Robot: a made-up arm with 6 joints. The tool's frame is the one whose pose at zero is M. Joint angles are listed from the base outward.
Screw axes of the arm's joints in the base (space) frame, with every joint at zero. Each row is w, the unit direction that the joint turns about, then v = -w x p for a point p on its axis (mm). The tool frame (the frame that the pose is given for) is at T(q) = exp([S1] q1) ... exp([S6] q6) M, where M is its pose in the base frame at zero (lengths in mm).
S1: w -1 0 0 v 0 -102.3 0
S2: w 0 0 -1 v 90.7 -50.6 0
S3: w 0 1 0 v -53.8 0 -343.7
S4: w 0 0 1 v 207.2 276 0
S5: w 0 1 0 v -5 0 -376.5
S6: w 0 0 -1 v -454.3 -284.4 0
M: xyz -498.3 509 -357.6 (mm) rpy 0 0 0 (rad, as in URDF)
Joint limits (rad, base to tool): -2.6..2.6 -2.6..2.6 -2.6..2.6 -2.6..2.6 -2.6..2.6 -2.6..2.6
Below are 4 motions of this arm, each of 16 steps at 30 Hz.
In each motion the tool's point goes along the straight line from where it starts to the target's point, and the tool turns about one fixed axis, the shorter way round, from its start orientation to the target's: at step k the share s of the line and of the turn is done. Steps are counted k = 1, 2, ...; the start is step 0. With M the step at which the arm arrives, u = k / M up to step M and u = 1 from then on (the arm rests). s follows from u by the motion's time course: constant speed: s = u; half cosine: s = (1 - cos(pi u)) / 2; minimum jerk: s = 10 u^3 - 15 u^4 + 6 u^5.
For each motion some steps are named. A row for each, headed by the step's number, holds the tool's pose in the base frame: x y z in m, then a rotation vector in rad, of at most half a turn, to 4 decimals.
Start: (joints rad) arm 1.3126 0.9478 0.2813 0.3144 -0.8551 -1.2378
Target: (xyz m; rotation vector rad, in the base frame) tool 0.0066 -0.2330 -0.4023 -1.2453 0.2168 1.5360
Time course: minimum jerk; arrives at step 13
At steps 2, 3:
2: 0.1619 -0.3069 -0.2945 -1.6739 0.0109 0.8018
3: 0.1530 -0.3027 -0.3007 -1.6542 0.0227 0.8464

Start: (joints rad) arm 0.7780 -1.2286 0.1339 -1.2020 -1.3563 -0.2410
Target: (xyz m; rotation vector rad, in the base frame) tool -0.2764 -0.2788 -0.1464 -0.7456 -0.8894 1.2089
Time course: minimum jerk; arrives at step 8
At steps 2, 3, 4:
2: -0.2075 -0.2374 -0.1571 -0.8852 -1.0986 0.8529
3: -0.2207 -0.2454 -0.1550 -0.8603 -1.0608 0.9230
4: -0.2380 -0.2557 -0.1523 -0.8264 -1.0097 1.0135

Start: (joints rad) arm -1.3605 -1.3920 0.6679 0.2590 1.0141 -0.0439
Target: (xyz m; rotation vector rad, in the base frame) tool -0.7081 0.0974 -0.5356 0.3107 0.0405 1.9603
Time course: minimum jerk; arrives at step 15
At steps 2, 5, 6, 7, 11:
2: -0.6358 -0.2776 -0.5917 -0.2457 0.2359 1.7662
5: -0.6499 -0.2047 -0.5808 -0.1402 0.1995 1.8110
6: -0.6578 -0.1636 -0.5746 -0.0801 0.1786 1.8348
7: -0.6667 -0.1176 -0.5678 -0.0124 0.1550 1.8602
11: -0.6991 0.0508 -0.5426 0.2398 0.0659 1.9412

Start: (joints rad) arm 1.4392 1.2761 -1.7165 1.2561 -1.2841 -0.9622
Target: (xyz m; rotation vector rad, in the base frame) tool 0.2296 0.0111 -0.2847 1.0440 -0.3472 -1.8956
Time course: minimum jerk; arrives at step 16
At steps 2, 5, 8, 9, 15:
2: 0.4445 0.0413 -0.0395 1.7155 -0.4728 -1.4647
5: 0.4087 0.0363 -0.0803 1.6100 -0.4540 -1.5479
8: 0.3388 0.0264 -0.1601 1.3962 -0.4147 -1.6973
9: 0.3135 0.0229 -0.1890 1.3164 -0.3997 -1.7472
15: 0.2301 0.0112 -0.2841 1.0456 -0.3475 -1.8948

